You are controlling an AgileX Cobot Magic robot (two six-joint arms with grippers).
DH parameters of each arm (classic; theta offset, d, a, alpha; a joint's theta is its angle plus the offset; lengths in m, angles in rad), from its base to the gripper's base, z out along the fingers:
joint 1: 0 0.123 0 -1.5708
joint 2: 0.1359 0 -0.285 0
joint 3: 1.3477 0 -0.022 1.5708
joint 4: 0 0.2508 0 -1.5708
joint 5: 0 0 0.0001 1.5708
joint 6: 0 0.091 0 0
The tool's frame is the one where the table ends.
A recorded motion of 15 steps. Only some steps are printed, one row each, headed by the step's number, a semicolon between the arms.
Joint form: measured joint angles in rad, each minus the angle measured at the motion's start. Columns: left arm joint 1, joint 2, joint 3, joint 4, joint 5, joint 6; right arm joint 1, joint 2, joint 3, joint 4, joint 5, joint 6.
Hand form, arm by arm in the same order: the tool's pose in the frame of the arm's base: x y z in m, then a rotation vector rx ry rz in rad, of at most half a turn. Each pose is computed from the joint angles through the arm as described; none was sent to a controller.
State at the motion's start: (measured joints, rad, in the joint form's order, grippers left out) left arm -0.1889 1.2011 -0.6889 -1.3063 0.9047 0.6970; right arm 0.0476 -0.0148 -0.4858 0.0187 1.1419 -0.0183
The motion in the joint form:
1: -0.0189 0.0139 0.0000 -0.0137 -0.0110 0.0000; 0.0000 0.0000 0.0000 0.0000 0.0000 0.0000
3: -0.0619 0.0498 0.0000 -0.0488 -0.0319 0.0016; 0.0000 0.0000 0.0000 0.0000 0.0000 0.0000
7: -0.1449 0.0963 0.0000 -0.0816 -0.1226 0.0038; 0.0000 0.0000 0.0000 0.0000 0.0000 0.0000
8: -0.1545 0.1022 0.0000 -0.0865 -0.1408 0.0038; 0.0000 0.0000 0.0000 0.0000 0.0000 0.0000
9: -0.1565 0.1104 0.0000 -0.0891 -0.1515 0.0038; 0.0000 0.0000 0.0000 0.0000 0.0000 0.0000
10: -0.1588 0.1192 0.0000 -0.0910 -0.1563 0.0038; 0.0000 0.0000 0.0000 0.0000 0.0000 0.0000
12: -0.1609 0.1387 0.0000 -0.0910 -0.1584 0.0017; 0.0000 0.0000 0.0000 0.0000 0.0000 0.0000
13: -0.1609 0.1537 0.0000 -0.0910 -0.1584 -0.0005; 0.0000 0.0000 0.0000 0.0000 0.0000 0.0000
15: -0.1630 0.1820 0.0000 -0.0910 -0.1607 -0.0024; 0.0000 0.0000 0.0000 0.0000 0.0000 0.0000
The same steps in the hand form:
1: 0.1994 -0.1123 0.2743 0.1410 2.3474 -1.3349; -0.0091 0.0011 0.2669 -0.0718 2.1238 0.0400
3: 0.2021 -0.1221 0.2681 0.1267 2.3676 -1.3689; -0.0091 0.0011 0.2669 -0.0718 2.1238 0.0400
7: 0.2056 -0.1381 0.2572 0.1070 2.3983 -1.3466; -0.0091 0.0011 0.2669 -0.0718 2.1238 0.0400
8: 0.2066 -0.1397 0.2557 0.0977 2.4005 -1.3369; -0.0091 0.0011 0.2669 -0.0718 2.1238 0.0400
9: 0.2082 -0.1401 0.2536 0.0858 2.4059 -1.3289; -0.0091 0.0011 0.2669 -0.0718 2.1238 0.0400
10: 0.2094 -0.1408 0.2515 0.0787 2.4135 -1.3261; -0.0091 0.0011 0.2669 -0.0718 2.1238 0.0400
12: 0.2115 -0.1420 0.2466 0.0672 2.4341 -1.3242; -0.0091 0.0011 0.2669 -0.0718 2.1238 0.0400
13: 0.2133 -0.1427 0.2429 0.0568 2.4500 -1.3237; -0.0091 0.0011 0.2669 -0.0718 2.1238 0.0400
15: 0.2162 -0.1441 0.2357 0.0406 2.4794 -1.3201; -0.0091 0.0011 0.2669 -0.0718 2.1238 0.0400

